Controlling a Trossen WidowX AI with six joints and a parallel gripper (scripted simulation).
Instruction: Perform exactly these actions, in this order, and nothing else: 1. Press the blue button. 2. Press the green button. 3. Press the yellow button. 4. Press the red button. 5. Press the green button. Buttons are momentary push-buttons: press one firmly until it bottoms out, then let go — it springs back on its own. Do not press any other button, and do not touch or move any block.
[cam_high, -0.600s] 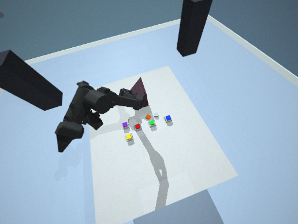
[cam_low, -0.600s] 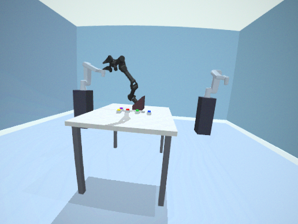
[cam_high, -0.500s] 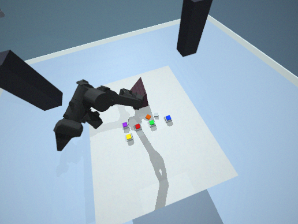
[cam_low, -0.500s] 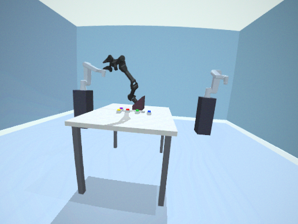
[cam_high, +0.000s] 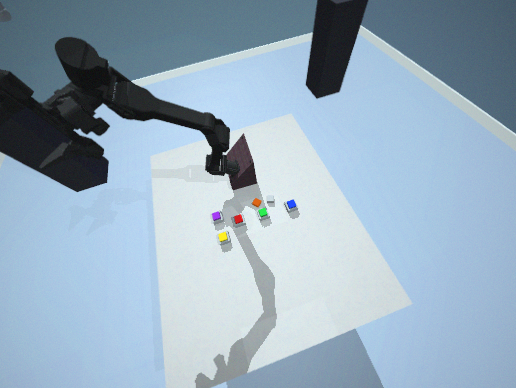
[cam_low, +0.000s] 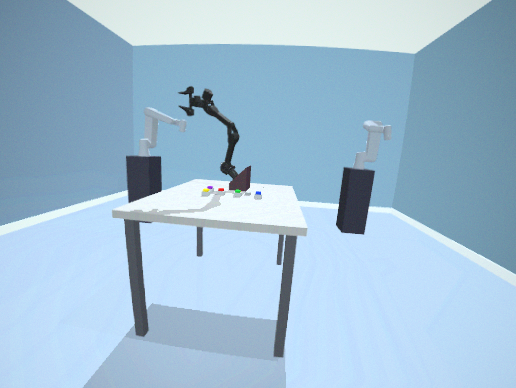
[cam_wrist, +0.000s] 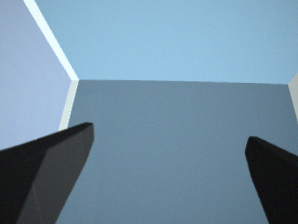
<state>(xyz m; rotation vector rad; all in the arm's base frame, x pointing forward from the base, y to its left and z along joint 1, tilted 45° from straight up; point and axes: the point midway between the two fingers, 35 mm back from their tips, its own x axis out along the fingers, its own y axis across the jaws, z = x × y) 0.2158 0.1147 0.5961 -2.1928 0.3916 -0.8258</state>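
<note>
The blue button lies 57 cm below my gripper tip, 56 cm to the left of it and 3 cm ahead of it. From my gripper tip the other things lie so: purple button (57 cm below, 22 cm to the left, 3 cm behind); red button (57 cm below, 31 cm to the left, 2 cm ahead); yellow button (57 cm below, 22 cm to the left, 7 cm ahead).
</note>
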